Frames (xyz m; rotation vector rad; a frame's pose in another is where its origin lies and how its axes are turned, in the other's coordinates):
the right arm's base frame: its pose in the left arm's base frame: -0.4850 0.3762 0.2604 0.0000 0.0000 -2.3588
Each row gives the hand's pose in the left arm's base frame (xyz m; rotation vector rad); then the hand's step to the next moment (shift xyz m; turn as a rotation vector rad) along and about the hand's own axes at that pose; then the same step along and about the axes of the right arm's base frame.
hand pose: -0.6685 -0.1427 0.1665 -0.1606 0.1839 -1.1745
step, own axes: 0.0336 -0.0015 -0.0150 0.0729 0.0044 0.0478
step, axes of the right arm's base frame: 0.0171 0.0283 -0.0163 0.0156 0.0753 0.0412
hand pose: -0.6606 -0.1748 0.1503 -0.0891 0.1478 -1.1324
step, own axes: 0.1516 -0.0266 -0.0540 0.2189 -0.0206 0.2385
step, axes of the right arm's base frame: 0.0831 0.1267 -0.0604 0.0677 0.2261 0.2225
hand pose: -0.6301 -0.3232 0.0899 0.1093 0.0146 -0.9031
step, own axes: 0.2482 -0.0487 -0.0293 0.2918 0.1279 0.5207
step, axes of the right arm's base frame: 0.0734 0.2390 -0.0480 -0.0441 0.3295 0.5120
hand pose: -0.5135 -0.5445 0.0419 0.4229 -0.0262 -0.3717
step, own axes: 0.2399 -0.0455 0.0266 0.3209 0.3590 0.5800
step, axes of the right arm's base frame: -0.0504 0.2403 -0.0066 -0.2299 0.2864 0.6583
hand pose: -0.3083 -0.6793 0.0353 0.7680 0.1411 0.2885
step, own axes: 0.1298 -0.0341 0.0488 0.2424 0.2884 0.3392
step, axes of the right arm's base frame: -0.0894 0.1111 0.0081 -0.2096 0.1430 0.4389
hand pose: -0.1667 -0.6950 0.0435 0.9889 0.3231 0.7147
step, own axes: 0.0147 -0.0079 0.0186 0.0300 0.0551 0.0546
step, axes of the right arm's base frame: -0.0138 0.0205 0.0041 -0.0244 0.0181 0.0774
